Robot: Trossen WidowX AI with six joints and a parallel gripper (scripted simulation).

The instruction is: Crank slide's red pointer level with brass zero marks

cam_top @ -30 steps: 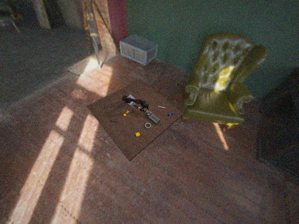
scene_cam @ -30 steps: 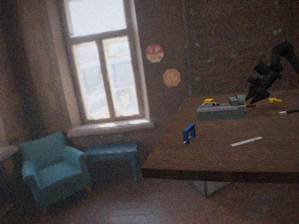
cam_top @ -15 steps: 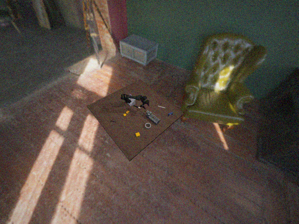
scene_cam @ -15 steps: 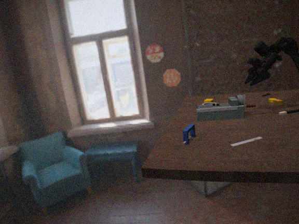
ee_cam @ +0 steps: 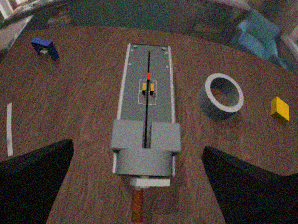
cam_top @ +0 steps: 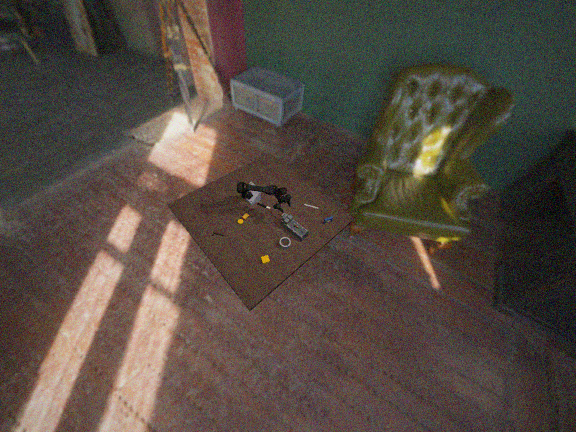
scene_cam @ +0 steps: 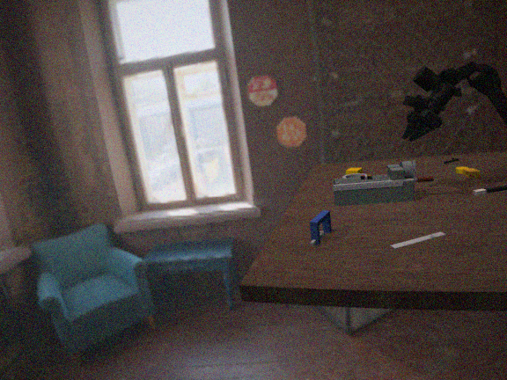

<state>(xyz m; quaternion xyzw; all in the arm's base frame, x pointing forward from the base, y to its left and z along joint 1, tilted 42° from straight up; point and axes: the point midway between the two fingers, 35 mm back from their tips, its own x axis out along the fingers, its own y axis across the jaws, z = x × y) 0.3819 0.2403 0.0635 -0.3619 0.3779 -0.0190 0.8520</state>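
The crank handle is 6 cm behind my gripper tip, 2 cm to the right of it and 14 cm below it. The rest, counted from my gripper tip: blue u-shaped piece: 22 cm ahead, 36 cm to the left, 17 cm below; white strip: 2 cm behind, 34 cm to the left, 20 cm below; red pointer: 14 cm ahead, 2 cm to the left, 12 cm below.
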